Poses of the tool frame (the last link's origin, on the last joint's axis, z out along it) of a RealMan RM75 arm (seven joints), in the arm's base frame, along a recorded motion.
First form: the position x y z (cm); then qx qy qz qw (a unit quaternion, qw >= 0).
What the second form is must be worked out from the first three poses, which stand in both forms.
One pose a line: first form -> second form
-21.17, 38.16, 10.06, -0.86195, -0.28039, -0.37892, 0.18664 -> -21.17, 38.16, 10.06, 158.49, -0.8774, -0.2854, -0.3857
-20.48, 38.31, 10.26, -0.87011, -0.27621, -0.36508, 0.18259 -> -20.48, 38.31, 10.26, 158.96, -0.8850, -0.2809, -0.3713
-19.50, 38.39, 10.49, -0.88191, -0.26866, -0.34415, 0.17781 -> -19.50, 38.39, 10.49, 159.52, -0.8962, -0.2730, -0.3497
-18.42, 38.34, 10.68, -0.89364, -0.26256, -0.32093, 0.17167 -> -18.42, 38.34, 10.68, 160.23, -0.9071, -0.2665, -0.3258
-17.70, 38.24, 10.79, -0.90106, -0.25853, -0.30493, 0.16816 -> -17.70, 38.24, 10.79, 160.64, -0.9141, -0.2623, -0.3093
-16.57, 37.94, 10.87, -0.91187, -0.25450, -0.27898, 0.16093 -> -16.57, 37.94, 10.87, 161.48, -0.9239, -0.2579, -0.2827
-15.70, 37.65, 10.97, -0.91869, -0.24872, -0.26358, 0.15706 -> -15.70, 37.65, 10.97, 161.93, -0.9302, -0.2518, -0.2669
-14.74, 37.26, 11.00, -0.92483, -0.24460, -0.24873, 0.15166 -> -14.74, 37.26, 11.00, 162.55, -0.9356, -0.2475, -0.2516
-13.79, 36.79, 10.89, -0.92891, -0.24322, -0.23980, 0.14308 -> -13.79, 36.79, 10.89, 163.55, -0.9386, -0.2457, -0.2423
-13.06, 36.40, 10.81, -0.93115, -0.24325, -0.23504, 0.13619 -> -13.06, 36.40, 10.81, 164.35, -0.9399, -0.2455, -0.2373
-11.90, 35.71, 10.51, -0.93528, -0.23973, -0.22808, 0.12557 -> -11.90, 35.71, 10.51, 165.57, -0.9427, -0.2416, -0.2299
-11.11, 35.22, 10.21, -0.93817, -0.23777, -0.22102, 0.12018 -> -11.11, 35.22, 10.21, 166.19, -0.9450, -0.2395, -0.2226
